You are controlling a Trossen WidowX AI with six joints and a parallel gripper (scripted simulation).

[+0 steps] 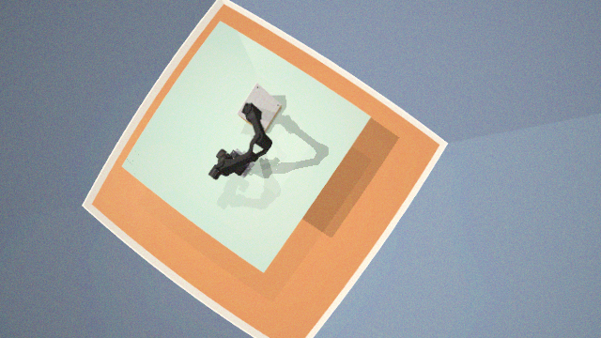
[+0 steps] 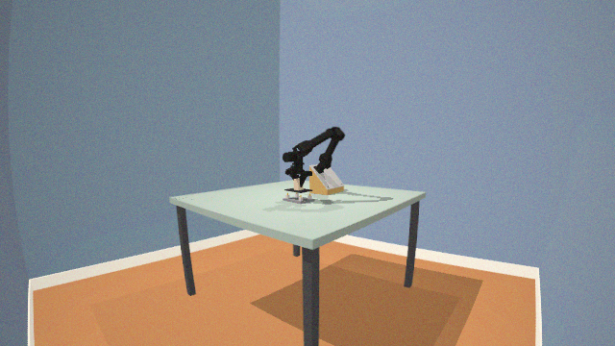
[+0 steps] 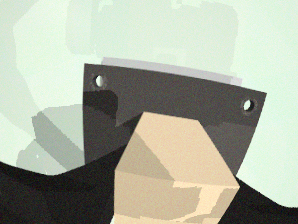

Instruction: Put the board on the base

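Right now my gripper tip is 8 cm above the grey base. Round my gripper tip: black board: right at my gripper tip.
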